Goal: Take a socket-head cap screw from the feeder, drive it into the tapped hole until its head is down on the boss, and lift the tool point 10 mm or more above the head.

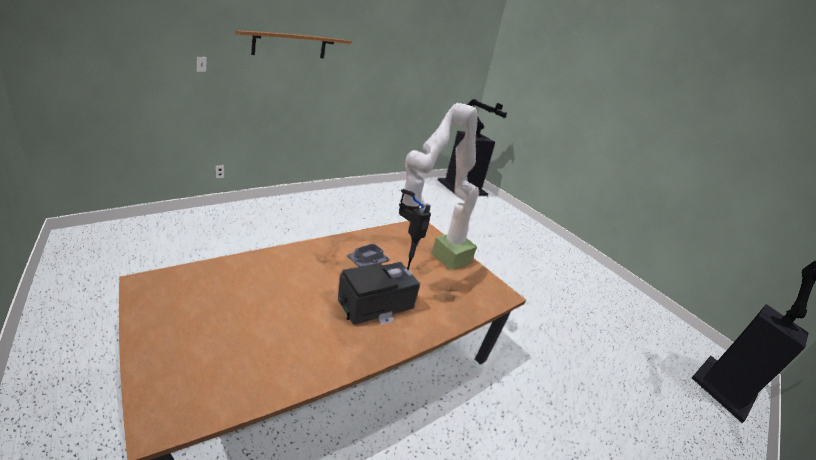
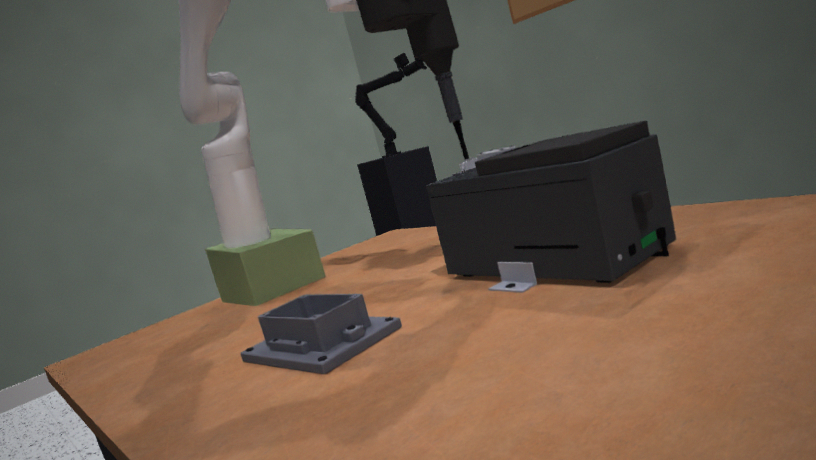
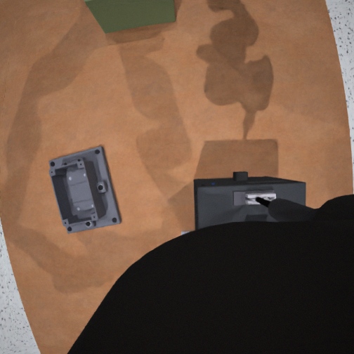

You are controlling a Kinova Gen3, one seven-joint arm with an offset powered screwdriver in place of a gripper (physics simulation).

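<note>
The black screw feeder [image 1: 374,300] [image 2: 525,222] [image 3: 215,205] stands on the table, with a silver pickup part [image 1: 394,273] [image 3: 267,196] on its top. My screwdriver [image 1: 408,267] [image 2: 466,156] [image 3: 259,200] points down, its thin black bit's tip at or close above the silver part. Contact cannot be told, and no screw can be made out at the tip. The grey housing [image 1: 368,252] [image 2: 321,332] [image 3: 111,200] is an open box on a flanged plate, apart from the tool. It has small side bosses with holes, one boss [image 2: 353,332] [image 3: 101,187] at its side. Which hole is the tapped one cannot be told.
The green base block [image 1: 454,252] [image 2: 282,268] [image 3: 140,15] carries the arm at the table [image 1: 240,320] edge. A small metal bracket [image 1: 386,318] [image 2: 517,277] sits by the feeder's foot. A black pedestal [image 1: 477,160] [image 2: 400,188] with a small black arm stands behind.
</note>
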